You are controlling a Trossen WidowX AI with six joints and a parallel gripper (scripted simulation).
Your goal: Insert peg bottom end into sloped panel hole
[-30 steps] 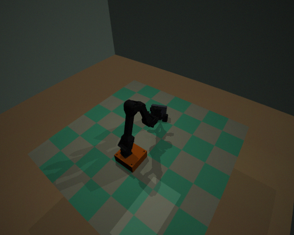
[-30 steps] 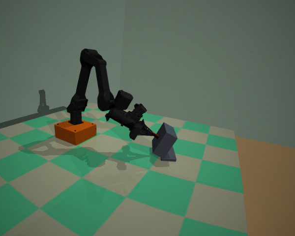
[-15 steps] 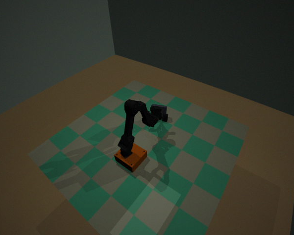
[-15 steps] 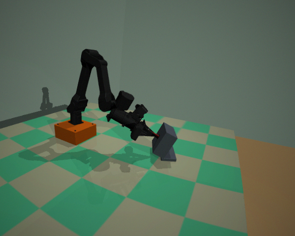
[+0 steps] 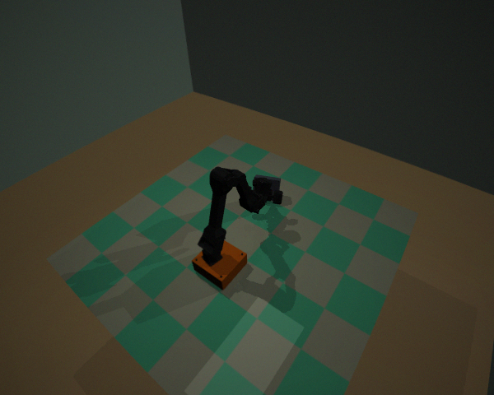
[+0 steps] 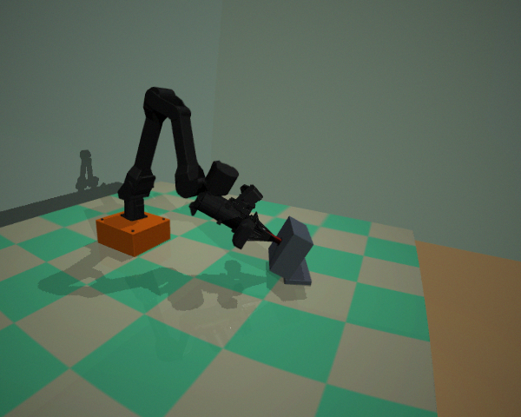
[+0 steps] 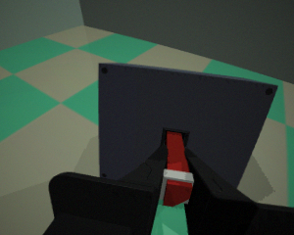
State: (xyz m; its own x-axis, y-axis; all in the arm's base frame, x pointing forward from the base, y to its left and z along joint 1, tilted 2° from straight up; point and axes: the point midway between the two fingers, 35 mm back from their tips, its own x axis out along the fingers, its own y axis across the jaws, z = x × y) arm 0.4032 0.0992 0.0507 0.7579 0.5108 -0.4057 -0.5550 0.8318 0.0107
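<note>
Now: the red peg 10 mm to the right of my gripper tip, 10 mm behind it and 10 mm above it. From my gripper tip the other things lie so: sloped panel 30 mm ahead, 20 mm to the left, 20 mm below; foot 90 mm below, 50 mm ahead, 40 mm to the left.
</note>
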